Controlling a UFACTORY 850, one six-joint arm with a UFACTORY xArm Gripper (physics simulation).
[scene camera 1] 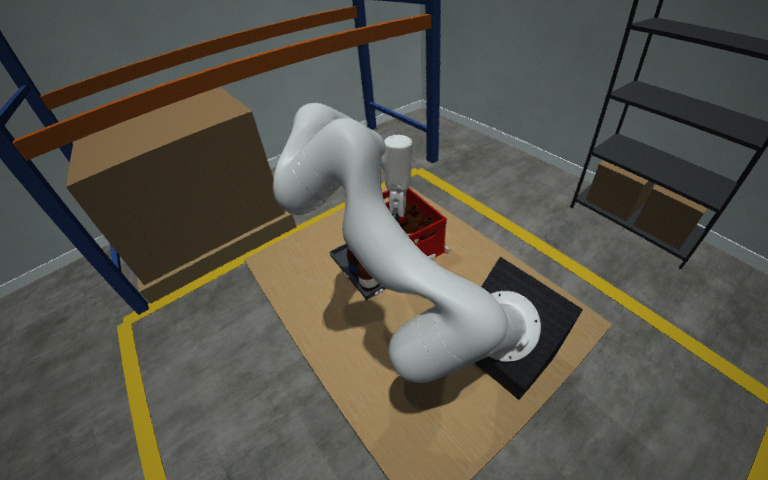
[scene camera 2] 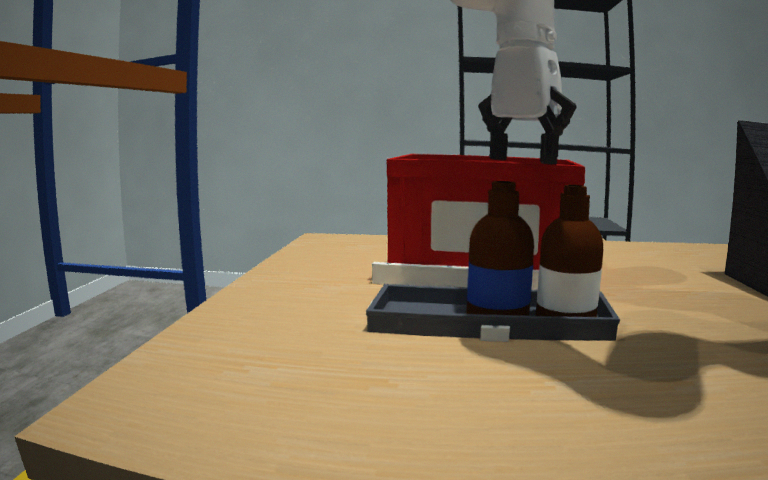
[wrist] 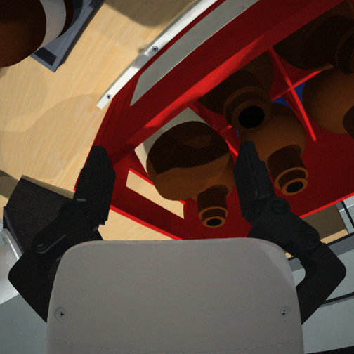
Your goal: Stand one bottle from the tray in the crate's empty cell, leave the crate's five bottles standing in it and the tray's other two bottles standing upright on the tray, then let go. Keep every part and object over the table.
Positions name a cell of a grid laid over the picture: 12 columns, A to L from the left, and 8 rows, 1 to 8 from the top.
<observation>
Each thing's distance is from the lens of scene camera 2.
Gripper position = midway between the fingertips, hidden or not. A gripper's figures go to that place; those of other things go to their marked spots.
gripper (scene camera 2: I3): 0.73 m
white-label bottle (scene camera 2: I5): 0.55 m
blue-label bottle (scene camera 2: H5): 0.55 m
</observation>
